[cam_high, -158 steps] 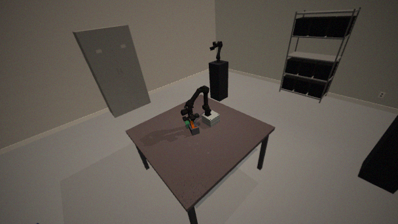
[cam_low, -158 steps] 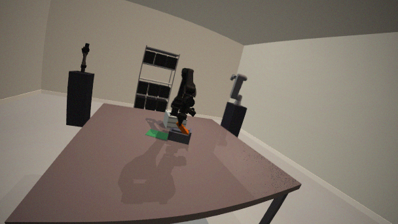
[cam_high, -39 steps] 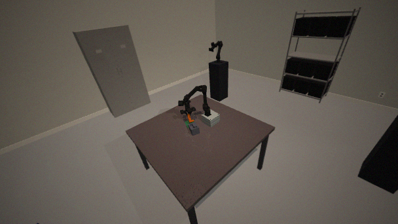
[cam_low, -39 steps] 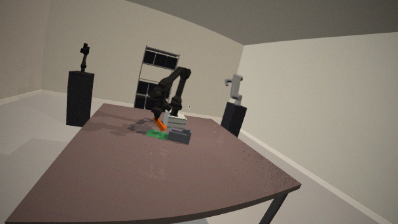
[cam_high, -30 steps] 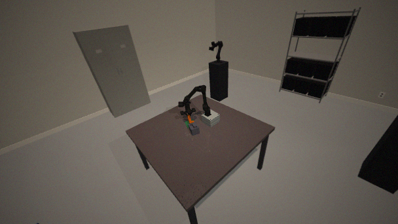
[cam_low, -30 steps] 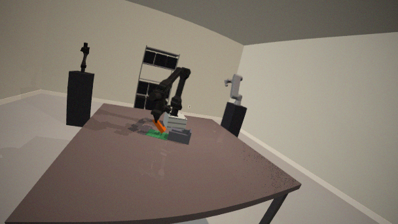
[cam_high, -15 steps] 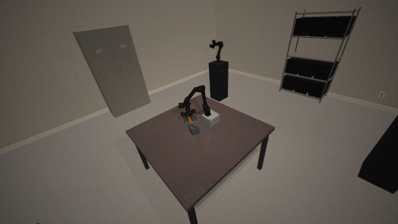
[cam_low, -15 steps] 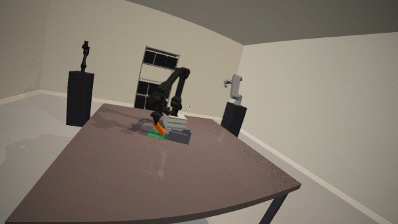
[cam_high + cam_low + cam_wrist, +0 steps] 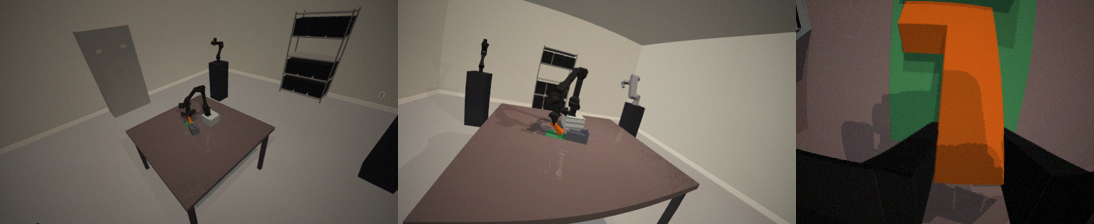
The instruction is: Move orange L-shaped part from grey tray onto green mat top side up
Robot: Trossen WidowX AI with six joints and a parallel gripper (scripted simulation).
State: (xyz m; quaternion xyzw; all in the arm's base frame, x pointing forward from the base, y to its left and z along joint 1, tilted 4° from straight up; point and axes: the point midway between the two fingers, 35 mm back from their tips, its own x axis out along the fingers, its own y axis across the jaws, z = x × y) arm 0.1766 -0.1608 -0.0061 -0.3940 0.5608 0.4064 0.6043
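My gripper tip is now 40 mm to the right of the orange L-shaped part and 30 mm above it. From my gripper tip the other things lie so: green mat (10 mm ahead, 20 mm to the left, 90 mm below).
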